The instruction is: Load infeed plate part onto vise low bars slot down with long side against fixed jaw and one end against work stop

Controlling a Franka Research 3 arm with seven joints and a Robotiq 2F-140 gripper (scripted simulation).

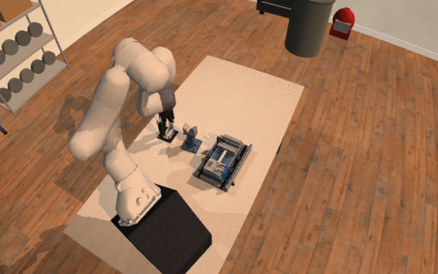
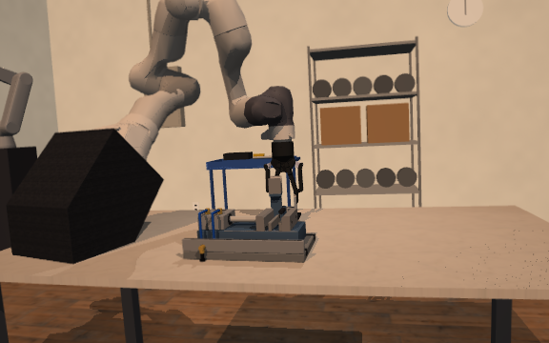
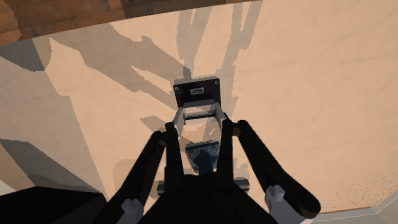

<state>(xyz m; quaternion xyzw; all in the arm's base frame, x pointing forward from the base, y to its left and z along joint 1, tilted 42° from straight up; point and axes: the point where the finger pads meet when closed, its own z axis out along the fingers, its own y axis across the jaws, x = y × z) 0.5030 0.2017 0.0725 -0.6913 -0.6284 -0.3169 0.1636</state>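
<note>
Now: hand 20 mm above the part. The rest, counted from my hand: vise: 360 mm to the right, 40 mm behind, 10 mm below; dark infeed plate: 40 mm below, 10 mm to the left.
</note>
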